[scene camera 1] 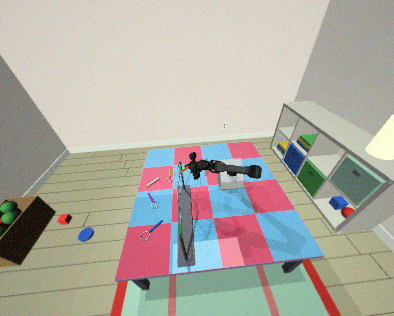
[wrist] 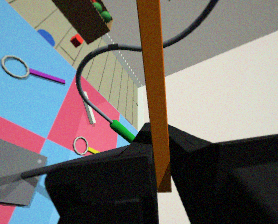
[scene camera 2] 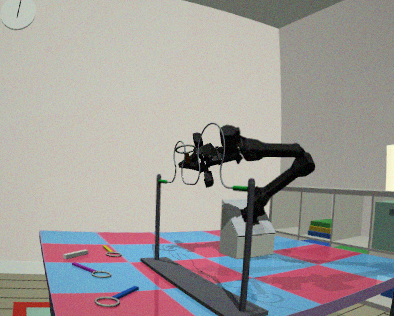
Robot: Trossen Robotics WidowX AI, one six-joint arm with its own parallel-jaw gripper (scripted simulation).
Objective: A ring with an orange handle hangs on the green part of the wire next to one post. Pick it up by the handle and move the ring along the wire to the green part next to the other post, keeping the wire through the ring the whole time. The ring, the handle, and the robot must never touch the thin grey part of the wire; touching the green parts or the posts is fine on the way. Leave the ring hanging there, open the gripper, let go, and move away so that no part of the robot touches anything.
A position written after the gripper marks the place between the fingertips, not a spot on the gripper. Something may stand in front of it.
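Note:
In scene camera 2 you can see the gripper (scene camera 2: 178,165), and then in the wrist view there's the gripper (wrist: 153,127) again.

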